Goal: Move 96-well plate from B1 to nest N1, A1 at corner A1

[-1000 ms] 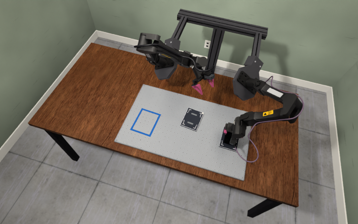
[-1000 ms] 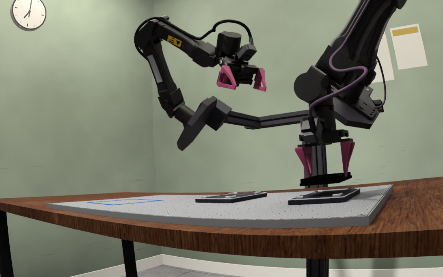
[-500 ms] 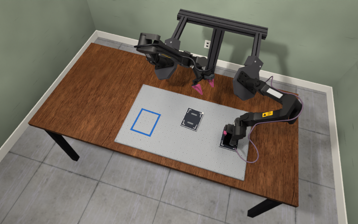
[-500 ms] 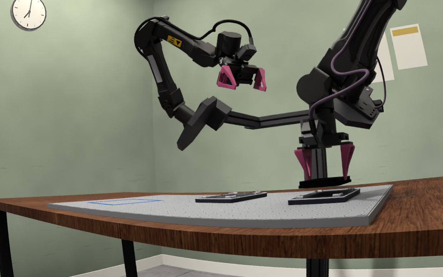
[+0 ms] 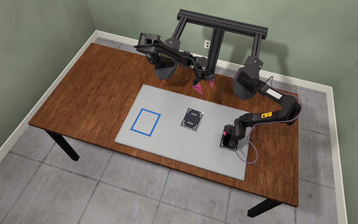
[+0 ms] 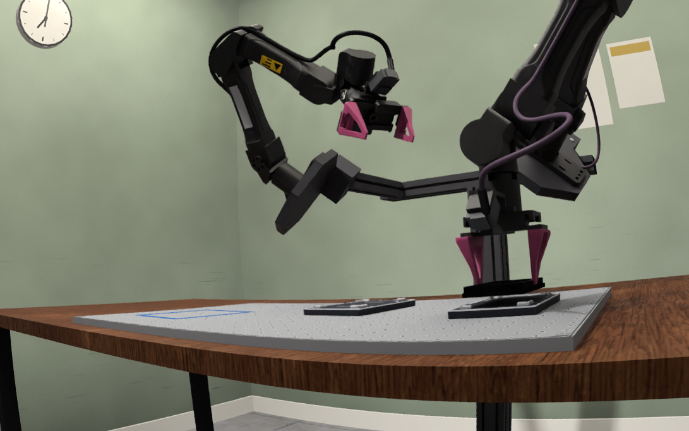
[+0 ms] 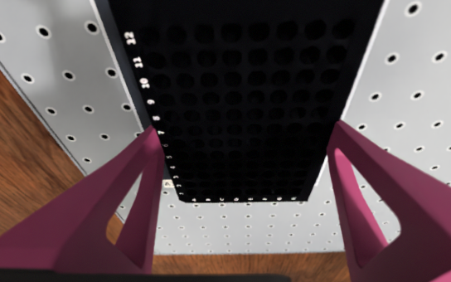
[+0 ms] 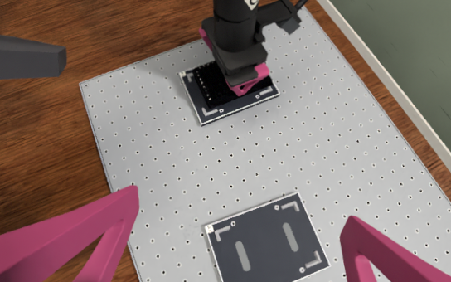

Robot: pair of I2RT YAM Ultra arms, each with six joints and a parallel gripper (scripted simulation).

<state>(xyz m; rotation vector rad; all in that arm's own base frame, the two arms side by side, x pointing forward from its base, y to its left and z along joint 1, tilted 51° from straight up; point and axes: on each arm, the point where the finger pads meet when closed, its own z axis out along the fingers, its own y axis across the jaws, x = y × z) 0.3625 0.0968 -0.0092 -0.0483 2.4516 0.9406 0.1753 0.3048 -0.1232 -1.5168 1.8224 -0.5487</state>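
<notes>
Now: the black 96-well plate 1 cm below my left hand. Also, from my left hand: dark nest: 3 cm below; A1 label: 8 cm behind, 6 cm to the left, 3 cm below.
</notes>
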